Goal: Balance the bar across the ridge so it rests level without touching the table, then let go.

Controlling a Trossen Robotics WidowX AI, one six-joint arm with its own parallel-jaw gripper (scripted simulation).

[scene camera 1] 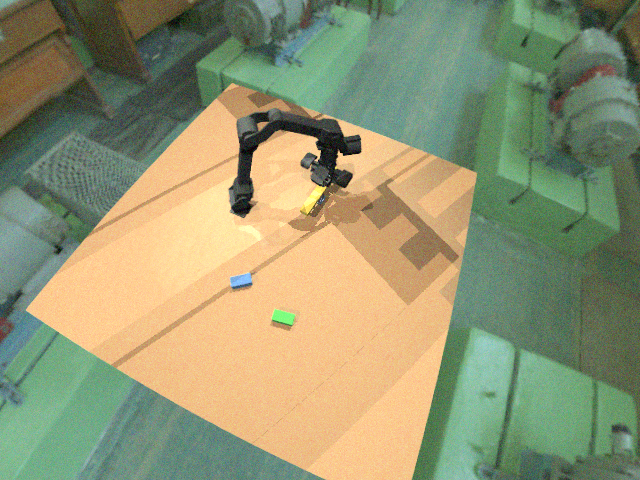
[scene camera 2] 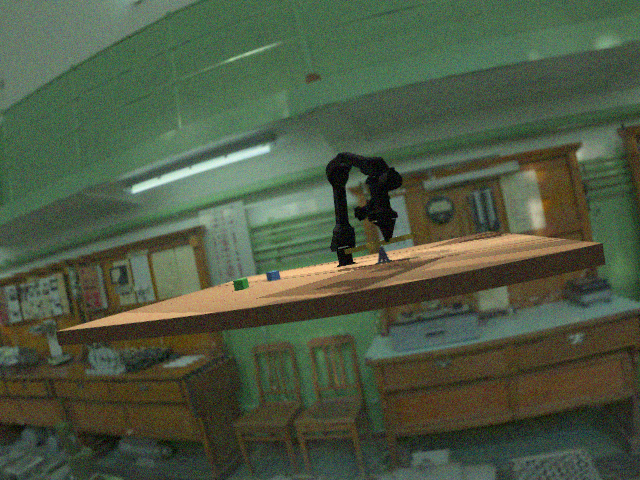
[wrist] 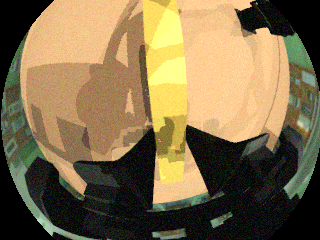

My gripper [scene camera 2: 388, 241] holds a yellow bar.
My gripper is seen too in scene camera 1 [scene camera 1: 324, 184] and in the wrist view [wrist: 169, 130].
